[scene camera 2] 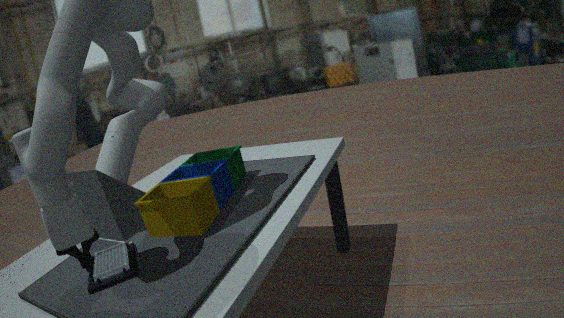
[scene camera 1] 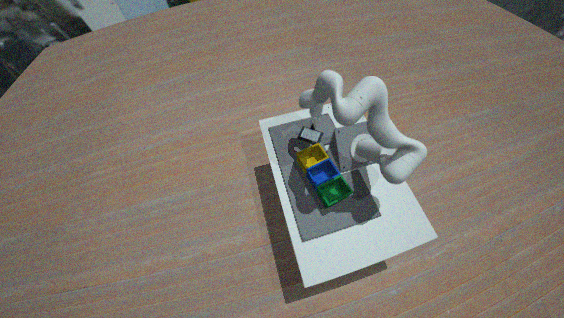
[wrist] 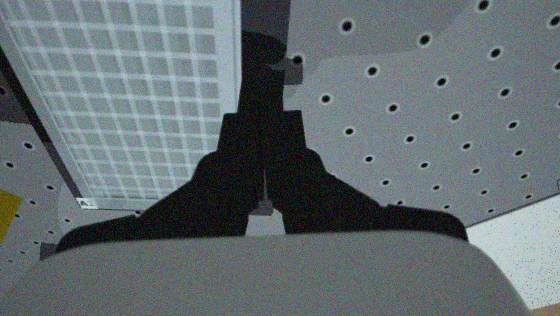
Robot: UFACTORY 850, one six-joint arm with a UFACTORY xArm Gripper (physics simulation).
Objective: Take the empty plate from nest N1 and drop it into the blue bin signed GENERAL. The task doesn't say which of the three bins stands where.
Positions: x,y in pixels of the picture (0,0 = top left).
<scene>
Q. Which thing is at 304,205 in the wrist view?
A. My gripper.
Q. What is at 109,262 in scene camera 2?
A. A clear gridded plate.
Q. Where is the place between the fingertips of my gripper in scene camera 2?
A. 90,268
</scene>
